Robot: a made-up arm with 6 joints.
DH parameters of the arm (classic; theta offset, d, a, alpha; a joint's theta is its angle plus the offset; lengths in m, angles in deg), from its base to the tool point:
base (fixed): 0 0.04 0 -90
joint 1: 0 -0.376 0.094 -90
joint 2: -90 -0.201 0.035 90
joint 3: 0 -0.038 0.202 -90
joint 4: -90 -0.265 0.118 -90
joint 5: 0 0.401 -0.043 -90
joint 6: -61.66 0 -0.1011 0
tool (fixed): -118.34 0.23 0 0
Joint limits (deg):
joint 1: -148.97..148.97
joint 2: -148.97..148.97
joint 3: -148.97..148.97
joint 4: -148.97..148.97
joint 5: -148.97..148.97
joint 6: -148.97..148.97
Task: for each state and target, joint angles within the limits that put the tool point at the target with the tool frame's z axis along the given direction. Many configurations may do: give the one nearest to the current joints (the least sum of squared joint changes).
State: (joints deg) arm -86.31 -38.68 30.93 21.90 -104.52 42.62
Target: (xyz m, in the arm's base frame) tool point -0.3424 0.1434 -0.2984 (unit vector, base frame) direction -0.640 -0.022 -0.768
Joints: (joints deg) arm -45.51 -49.46 51.75 38.27 -57.79 -2.67
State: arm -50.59 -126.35 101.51 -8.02 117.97 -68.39
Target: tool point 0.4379 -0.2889 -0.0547 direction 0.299 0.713 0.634
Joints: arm -41.54 -74.37 125.97 -1.86 120.59 -90.22
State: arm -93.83 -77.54 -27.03 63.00 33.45 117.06
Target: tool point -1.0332 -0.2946 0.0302 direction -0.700 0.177 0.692
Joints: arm -77.00 -126.34 -39.03 36.85 -11.80 131.12
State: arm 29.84 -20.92 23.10 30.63 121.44 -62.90
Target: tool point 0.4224 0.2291 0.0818 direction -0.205 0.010 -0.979
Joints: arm 60.18 -15.76 -3.16 17.64 130.76 -105.80
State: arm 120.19 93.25 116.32 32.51 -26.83 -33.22
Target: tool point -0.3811 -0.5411 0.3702 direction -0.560 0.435 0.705
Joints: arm 122.74 56.27 148.97 40.02 -43.07 -27.31
